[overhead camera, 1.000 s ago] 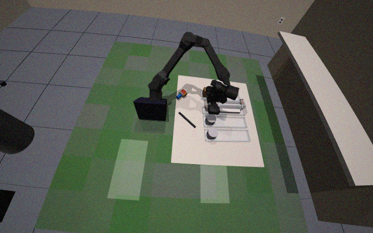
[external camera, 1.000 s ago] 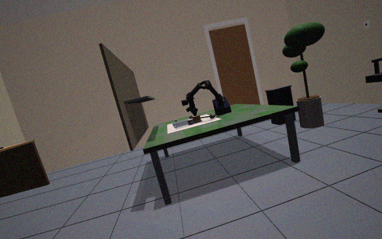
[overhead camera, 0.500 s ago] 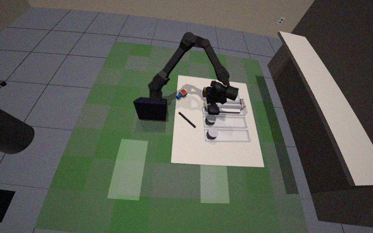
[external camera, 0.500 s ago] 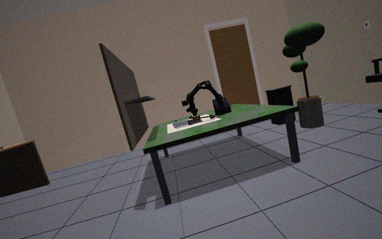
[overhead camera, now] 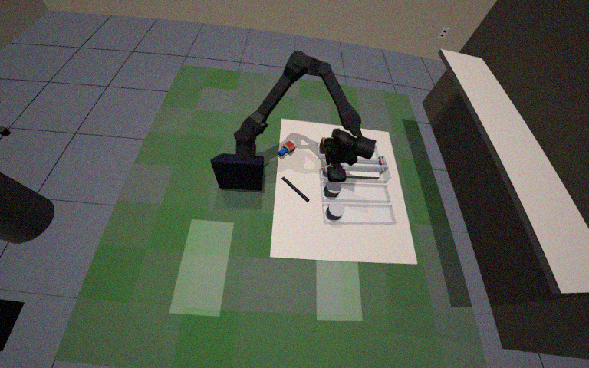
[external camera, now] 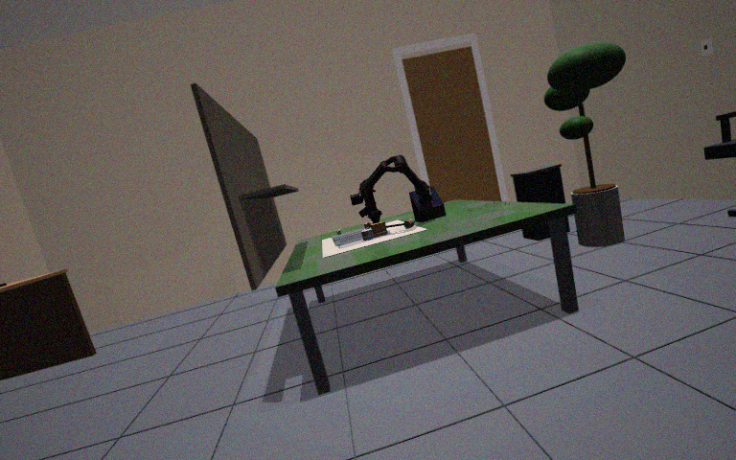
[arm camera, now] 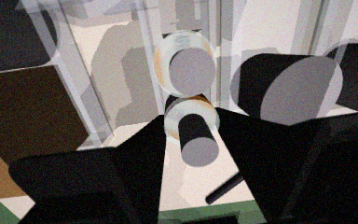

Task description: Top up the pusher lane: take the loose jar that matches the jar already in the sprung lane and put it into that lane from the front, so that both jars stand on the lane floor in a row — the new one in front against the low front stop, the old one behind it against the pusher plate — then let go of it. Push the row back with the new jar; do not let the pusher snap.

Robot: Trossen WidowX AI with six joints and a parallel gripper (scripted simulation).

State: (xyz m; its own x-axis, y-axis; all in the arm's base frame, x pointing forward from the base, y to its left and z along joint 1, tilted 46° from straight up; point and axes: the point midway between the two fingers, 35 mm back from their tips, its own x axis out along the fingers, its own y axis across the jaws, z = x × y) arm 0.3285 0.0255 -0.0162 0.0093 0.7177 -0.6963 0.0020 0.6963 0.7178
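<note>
The brown box is 13 cm to the left of my gripper tip and 1 cm ahead of it. Round my gripper tip: red-and-blue jar (17 cm behind, 10 cm to the left, 1 cm below); then sprung lane (14 cm ahead, 3 cm to the left, 2 cm below); then black stick (13 cm behind, 7 cm to the right, 3 cm below).
</note>
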